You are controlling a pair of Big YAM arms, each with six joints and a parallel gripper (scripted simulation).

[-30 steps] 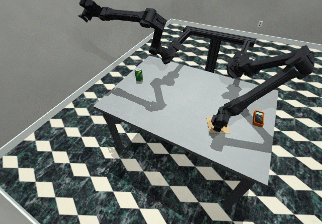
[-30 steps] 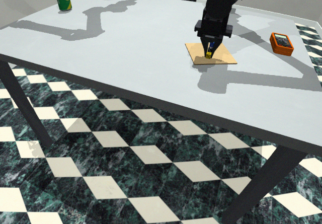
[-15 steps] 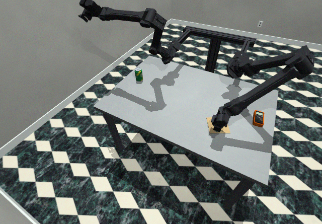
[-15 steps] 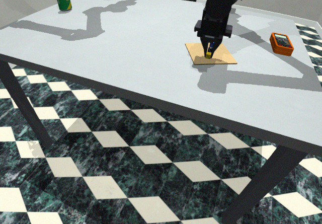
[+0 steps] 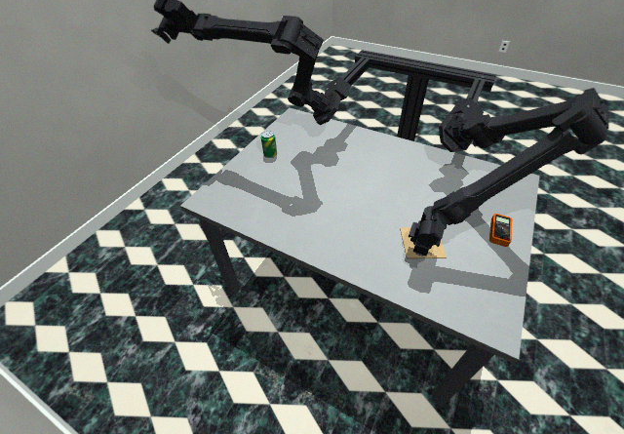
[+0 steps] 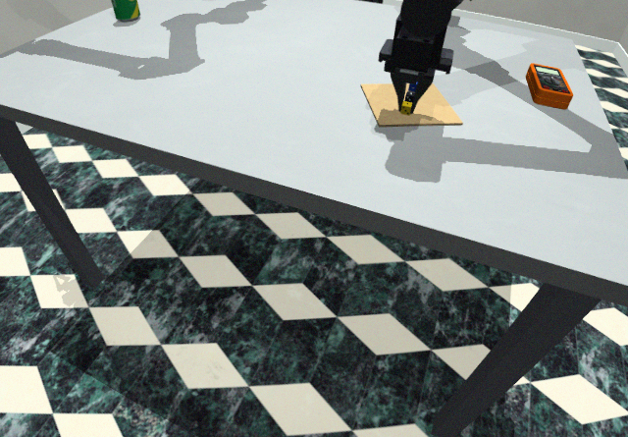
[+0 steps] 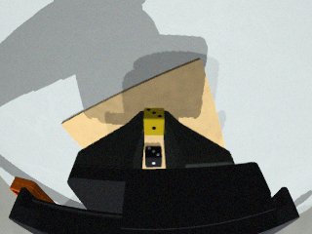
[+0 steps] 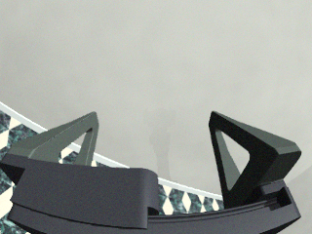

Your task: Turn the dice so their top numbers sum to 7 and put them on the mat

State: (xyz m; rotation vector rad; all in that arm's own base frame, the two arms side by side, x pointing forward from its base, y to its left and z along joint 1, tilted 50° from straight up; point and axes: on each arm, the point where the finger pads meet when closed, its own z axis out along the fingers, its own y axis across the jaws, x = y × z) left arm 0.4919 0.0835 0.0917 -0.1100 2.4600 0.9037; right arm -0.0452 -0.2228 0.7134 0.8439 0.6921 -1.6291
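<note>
Now: the yellow die right at my left hand. The rest, counted from my left hand: tan mat: 50 mm behind, 20 mm below; then black die: 50 mm behind, 10 mm below; then blue die: 100 mm behind, 10 mm to the left, 10 mm below.
</note>
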